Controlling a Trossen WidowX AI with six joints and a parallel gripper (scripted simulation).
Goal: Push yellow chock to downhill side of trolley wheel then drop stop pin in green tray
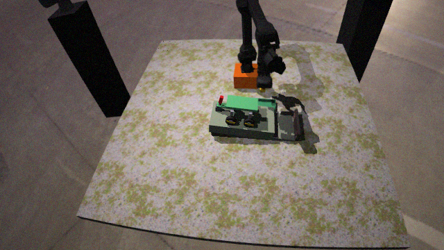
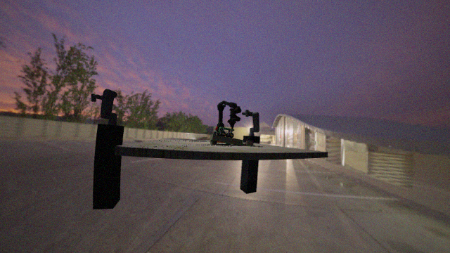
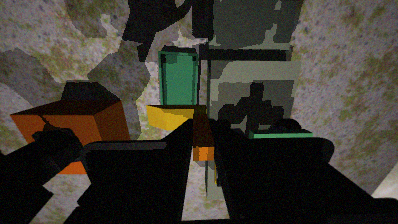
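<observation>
The red-headed stop pin is 50 mm ahead of my gripper tip, 200 mm to the right of it and 30 mm below it. From my gripper tip the other things lie so: yellow chock 20 mm behind, 10 mm below; green tray 30 mm behind, 10 mm to the left, 170 mm below; green trolley 80 mm ahead, 110 mm to the right, 50 mm below.
</observation>
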